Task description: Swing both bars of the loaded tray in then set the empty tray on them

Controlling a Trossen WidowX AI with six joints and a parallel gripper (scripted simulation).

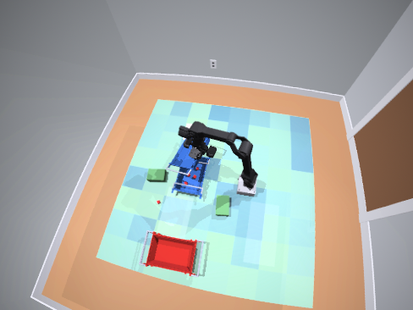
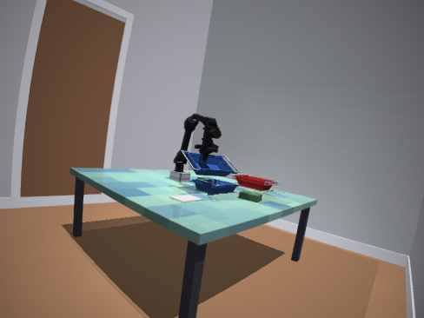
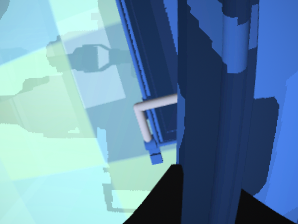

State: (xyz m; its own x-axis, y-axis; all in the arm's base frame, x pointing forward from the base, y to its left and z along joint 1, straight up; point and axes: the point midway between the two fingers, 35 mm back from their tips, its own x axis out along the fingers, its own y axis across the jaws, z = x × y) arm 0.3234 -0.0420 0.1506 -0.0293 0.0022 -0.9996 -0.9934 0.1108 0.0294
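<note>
Right now the blue tray is 80 mm ahead of my gripper tip and 10 mm to the right of it. Also, from my gripper tip: small red block: 330 mm to the left, 190 mm ahead, 170 mm below; white flat plate: 240 mm to the right, 190 mm ahead, 180 mm below.
</note>
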